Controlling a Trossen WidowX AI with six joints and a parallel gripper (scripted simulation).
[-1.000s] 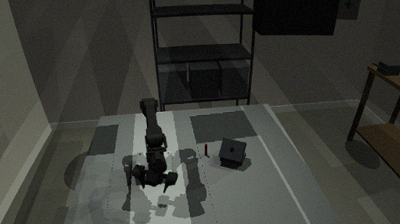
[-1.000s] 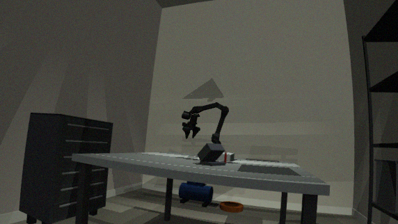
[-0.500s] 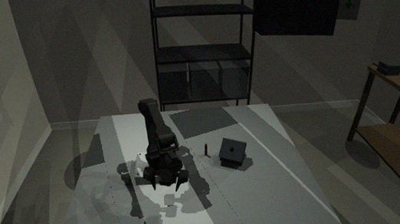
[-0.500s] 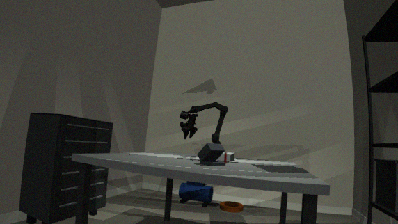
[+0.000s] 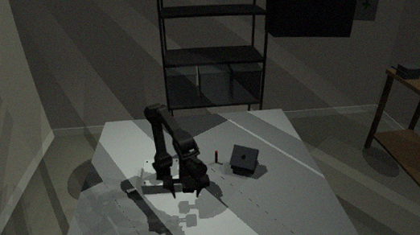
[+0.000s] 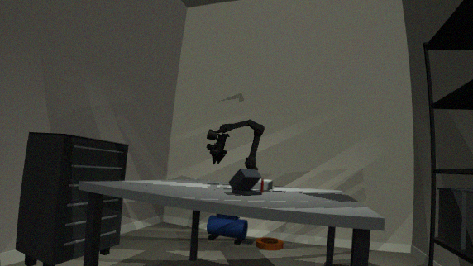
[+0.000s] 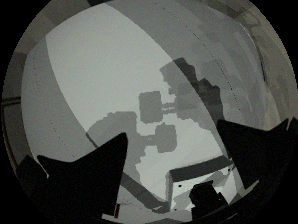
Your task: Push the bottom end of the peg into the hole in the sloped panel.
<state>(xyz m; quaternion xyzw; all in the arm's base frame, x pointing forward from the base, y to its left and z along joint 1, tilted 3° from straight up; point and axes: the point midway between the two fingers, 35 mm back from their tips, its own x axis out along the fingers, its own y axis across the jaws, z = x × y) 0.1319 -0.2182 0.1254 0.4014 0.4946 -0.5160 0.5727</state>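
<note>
Right now the red round peg is 380 mm to the left of my gripper tip, 140 mm ahead of it and 90 mm below it. From my gripper tip the other things lie so: sloped panel (330 mm to the left, 290 mm ahead, 80 mm below).
</note>
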